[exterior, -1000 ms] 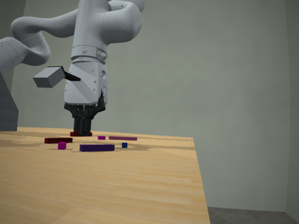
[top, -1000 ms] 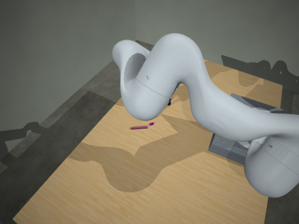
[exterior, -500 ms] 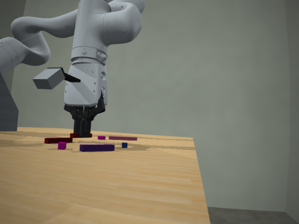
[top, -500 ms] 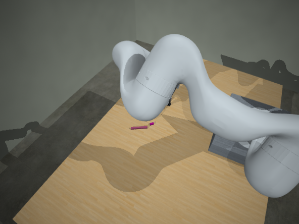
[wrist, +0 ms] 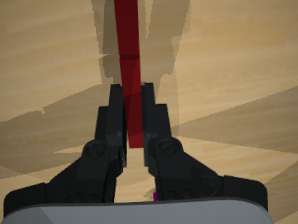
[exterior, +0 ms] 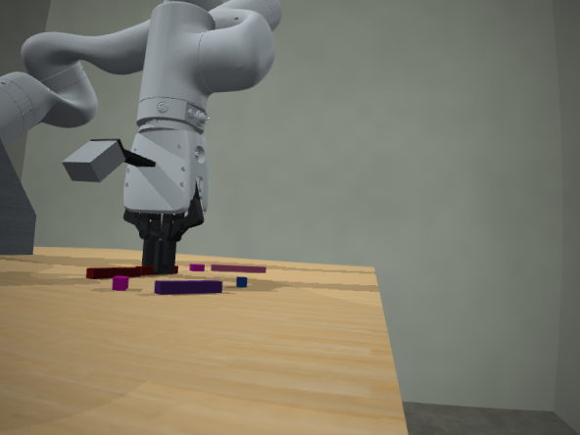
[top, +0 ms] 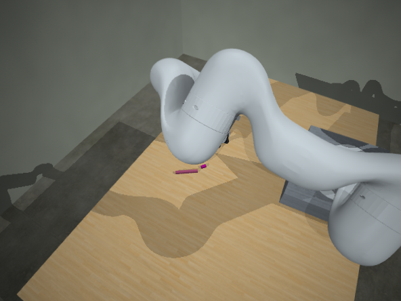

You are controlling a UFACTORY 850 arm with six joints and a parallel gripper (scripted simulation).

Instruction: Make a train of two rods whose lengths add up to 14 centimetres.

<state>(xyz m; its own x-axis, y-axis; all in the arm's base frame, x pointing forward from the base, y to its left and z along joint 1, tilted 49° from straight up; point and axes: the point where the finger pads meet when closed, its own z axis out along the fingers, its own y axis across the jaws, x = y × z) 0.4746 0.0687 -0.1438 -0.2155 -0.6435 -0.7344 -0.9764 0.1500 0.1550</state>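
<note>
Now: hand 2 cm above the red rod. The rest, counted from my hand: pink rod (18 cm to the left, 6 cm ahead, 2 cm below); then purple rod (13 cm to the right, 9 cm ahead, 2 cm below); then blue cube (12 cm ahead, 5 cm to the right, 2 cm below).
</note>
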